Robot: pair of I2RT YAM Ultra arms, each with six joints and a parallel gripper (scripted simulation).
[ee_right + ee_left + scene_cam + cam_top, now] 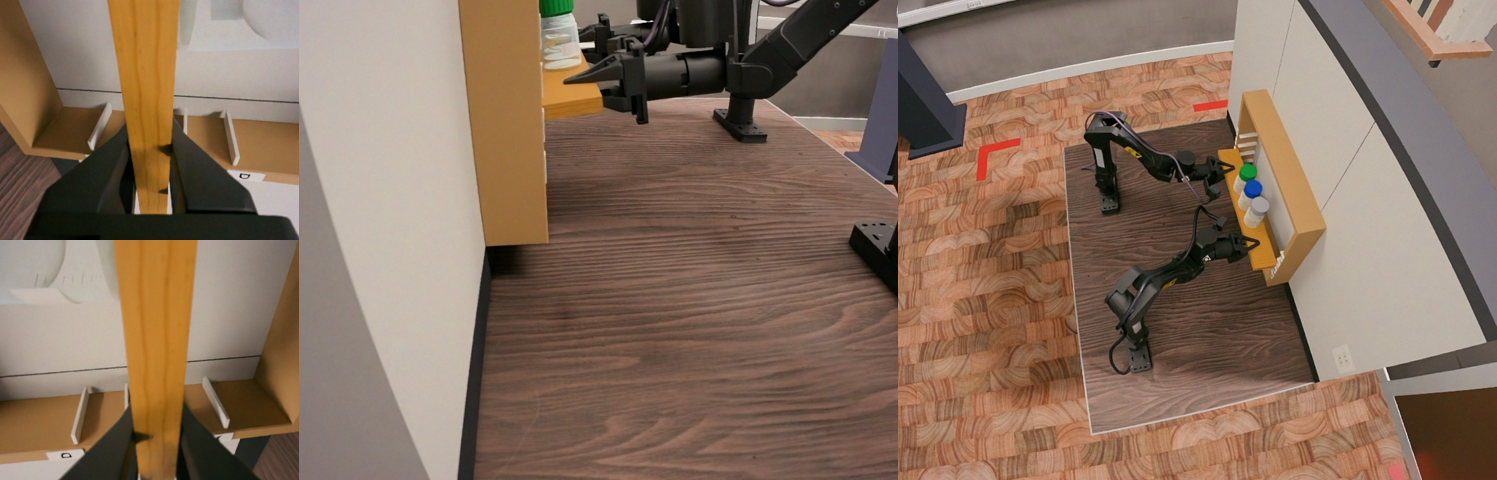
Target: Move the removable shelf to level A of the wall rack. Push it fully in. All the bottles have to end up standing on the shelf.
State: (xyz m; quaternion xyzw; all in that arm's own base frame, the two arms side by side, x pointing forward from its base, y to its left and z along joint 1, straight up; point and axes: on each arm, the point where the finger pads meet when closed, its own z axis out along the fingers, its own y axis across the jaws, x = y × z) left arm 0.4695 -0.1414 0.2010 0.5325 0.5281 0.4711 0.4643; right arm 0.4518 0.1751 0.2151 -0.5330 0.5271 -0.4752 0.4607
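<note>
Now: the green-capped bottle 90 mm to the right of my left hand, 60 mm above it and 10 mm ahead of it. The rest, counted from my left hand: orange wall rack (150 mm to the right, 70 mm ahead, 50 mm above); blue-capped bottle (150 mm to the right, 60 mm above, 10 mm ahead); removable shelf (150 mm to the right).
Right now the grey-capped bottle is 1 cm ahead of my right hand, 8 cm to the left of it and 6 cm above it. The rest, counted from my right hand: orange wall rack: 8 cm ahead, 15 cm to the left, 5 cm above; then blue-capped bottle: 1 cm ahead, 14 cm to the left, 6 cm above; then removable shelf: 1 cm ahead, 15 cm to the left.
</note>
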